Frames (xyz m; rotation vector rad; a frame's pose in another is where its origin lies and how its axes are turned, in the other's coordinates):
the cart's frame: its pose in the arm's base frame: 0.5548 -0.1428 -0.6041 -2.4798 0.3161 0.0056
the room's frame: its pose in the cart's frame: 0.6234 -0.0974 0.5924 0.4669 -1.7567 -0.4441
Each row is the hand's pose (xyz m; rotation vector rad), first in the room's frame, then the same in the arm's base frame.
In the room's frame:
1: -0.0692 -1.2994 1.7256 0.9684 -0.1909 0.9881
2: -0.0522 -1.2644 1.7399 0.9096 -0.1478 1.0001
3: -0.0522 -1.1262 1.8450 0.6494 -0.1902 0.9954
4: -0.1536 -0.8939 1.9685 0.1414 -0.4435 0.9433
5: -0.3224 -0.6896 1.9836 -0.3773 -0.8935 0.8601
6: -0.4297 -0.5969 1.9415 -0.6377 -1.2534 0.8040
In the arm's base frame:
1: -0.1542 0.5804 0.5354 -0.7800 0.5614 2.4059
2: -0.1766 0.5859 0.5010 -0.8705 0.5445 2.3912
3: -0.3106 0.5462 0.3979 -1.0774 0.2943 2.4609
4: -0.4809 0.3811 0.2455 -1.3085 -0.3693 2.6471
5: -0.5374 0.1563 0.1162 1.0885 1.0972 -2.4690
6: -0.5145 0.0229 0.0565 0.7148 1.3492 -2.1614

